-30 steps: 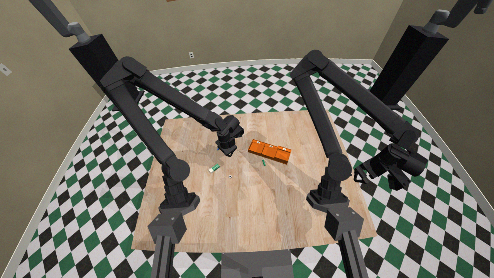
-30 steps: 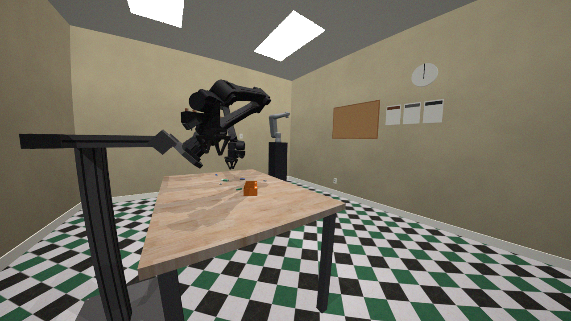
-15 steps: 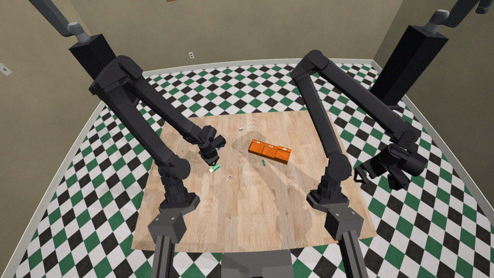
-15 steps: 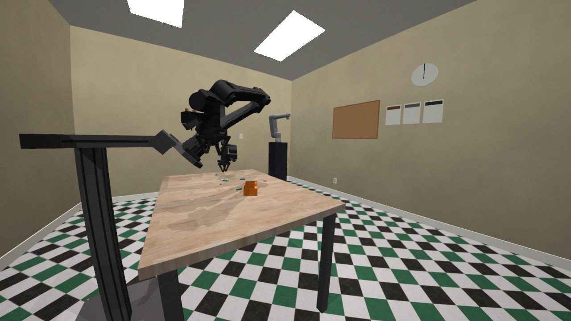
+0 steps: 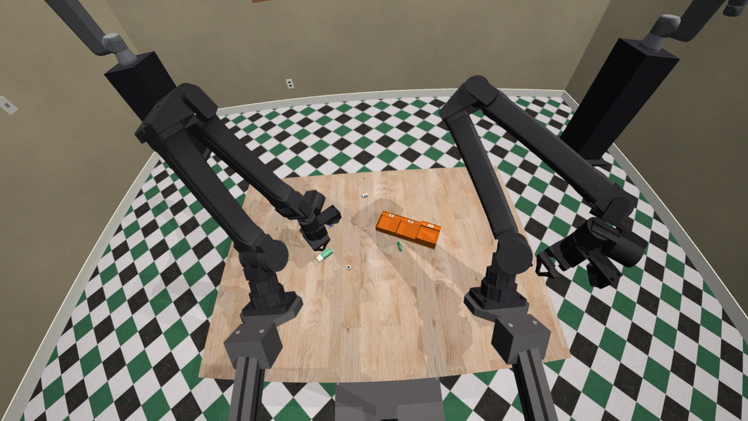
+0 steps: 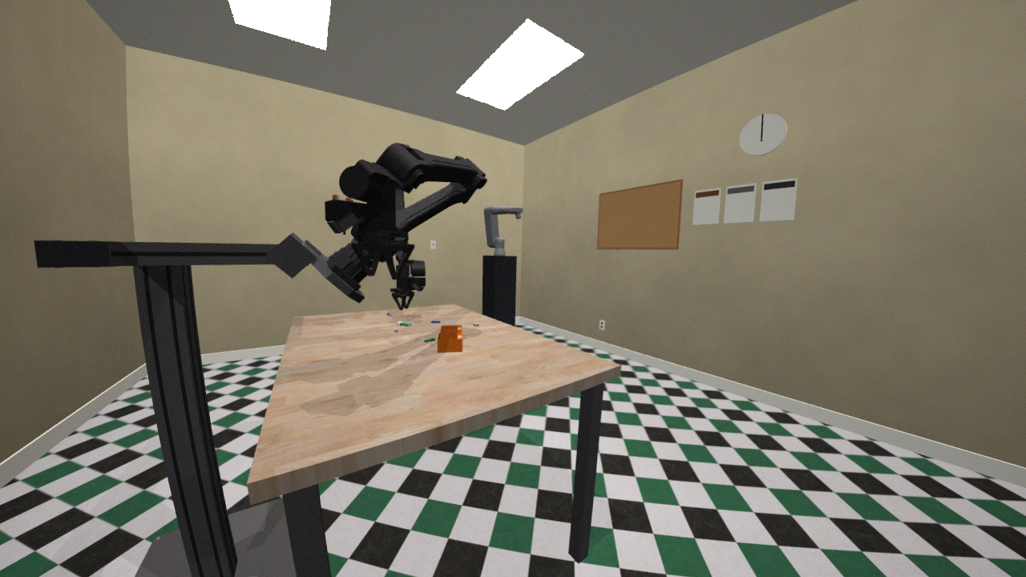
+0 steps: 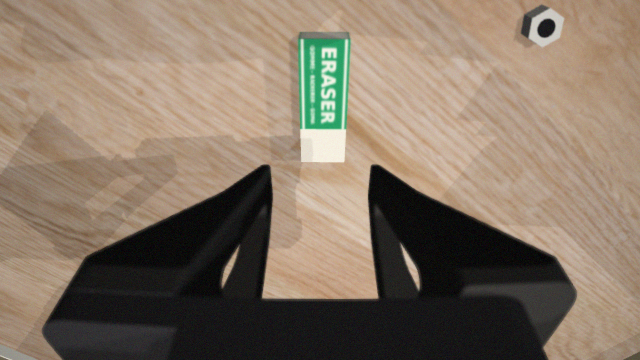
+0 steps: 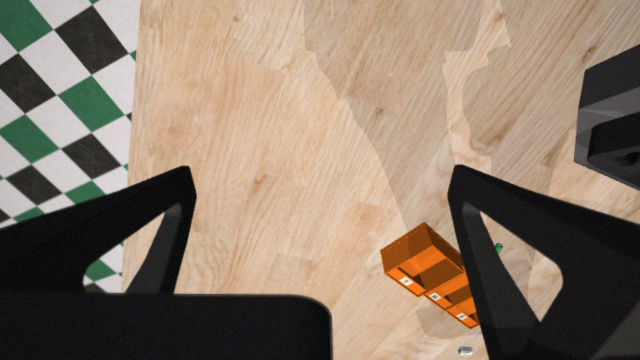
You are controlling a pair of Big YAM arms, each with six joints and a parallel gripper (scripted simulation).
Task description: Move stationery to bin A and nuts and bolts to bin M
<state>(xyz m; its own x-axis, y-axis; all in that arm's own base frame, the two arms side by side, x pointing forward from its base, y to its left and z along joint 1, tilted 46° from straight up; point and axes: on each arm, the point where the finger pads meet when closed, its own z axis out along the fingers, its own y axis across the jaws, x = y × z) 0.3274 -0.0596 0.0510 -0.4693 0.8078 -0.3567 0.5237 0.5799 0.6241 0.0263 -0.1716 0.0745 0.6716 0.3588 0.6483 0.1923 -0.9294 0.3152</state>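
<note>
The eraser lies 10 mm behind my left hand and 80 mm below it. From my left hand the other things lie so: hex nut: 60 mm behind, 100 mm to the right, 80 mm below; then green cylinder: 30 mm ahead, 300 mm to the right, 80 mm below; then blue cylinder: 150 mm ahead, 20 mm to the right, 80 mm below.
</note>
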